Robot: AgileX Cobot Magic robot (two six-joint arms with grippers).
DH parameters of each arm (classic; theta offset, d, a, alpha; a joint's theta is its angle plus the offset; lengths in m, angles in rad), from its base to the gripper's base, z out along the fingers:
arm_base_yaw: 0 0.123 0 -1.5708
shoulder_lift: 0.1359 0 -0.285 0
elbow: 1.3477 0 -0.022 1.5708
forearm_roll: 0 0.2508 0 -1.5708
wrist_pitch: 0 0 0.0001 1.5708
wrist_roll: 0 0.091 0 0
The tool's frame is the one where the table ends.
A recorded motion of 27 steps. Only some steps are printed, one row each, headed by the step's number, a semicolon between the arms.
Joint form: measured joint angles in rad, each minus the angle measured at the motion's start. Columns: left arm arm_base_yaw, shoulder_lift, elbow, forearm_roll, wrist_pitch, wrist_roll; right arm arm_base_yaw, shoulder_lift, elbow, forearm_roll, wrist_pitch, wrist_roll.
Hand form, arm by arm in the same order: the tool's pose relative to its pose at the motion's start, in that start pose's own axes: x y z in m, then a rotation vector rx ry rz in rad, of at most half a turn. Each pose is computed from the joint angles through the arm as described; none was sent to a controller.
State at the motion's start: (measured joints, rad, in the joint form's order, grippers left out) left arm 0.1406 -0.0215 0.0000 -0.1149 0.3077 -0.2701; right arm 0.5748 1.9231 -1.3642 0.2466 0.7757 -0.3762
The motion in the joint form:
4: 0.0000 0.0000 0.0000 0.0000 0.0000 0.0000; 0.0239 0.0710 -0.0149 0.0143 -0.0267 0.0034
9: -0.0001 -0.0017 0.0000 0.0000 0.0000 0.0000; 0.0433 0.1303 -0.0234 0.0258 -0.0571 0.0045
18: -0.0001 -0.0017 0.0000 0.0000 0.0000 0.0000; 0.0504 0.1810 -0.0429 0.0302 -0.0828 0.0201
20: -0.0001 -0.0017 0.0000 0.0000 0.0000 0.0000; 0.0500 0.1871 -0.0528 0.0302 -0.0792 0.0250
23: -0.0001 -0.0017 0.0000 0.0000 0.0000 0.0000; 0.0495 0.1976 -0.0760 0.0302 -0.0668 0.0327
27: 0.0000 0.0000 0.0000 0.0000 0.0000 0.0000; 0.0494 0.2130 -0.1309 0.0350 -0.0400 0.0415
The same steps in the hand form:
4: 0.0000 0.0000 0.0000 0.0000 0.0000 0.0000; -0.0017 0.0054 0.0268 -0.0180 0.0282 0.0012
9: -0.0001 0.0000 -0.0001 0.0007 -0.0015 0.0001; -0.0012 0.0100 0.0500 -0.0290 0.0486 0.0015
18: -0.0001 0.0000 -0.0001 0.0007 -0.0015 0.0001; -0.0027 0.0098 0.0674 -0.0289 0.0551 0.0191
20: -0.0001 0.0000 -0.0001 0.0007 -0.0015 0.0001; -0.0043 0.0093 0.0682 -0.0294 0.0547 0.0238
23: -0.0001 0.0000 -0.0001 0.0007 -0.0015 0.0001; -0.0083 0.0087 0.0687 -0.0316 0.0540 0.0298
27: 0.0000 0.0000 0.0000 0.0000 0.0000 0.0000; -0.0191 0.0082 0.0658 -0.0382 0.0397 0.0355

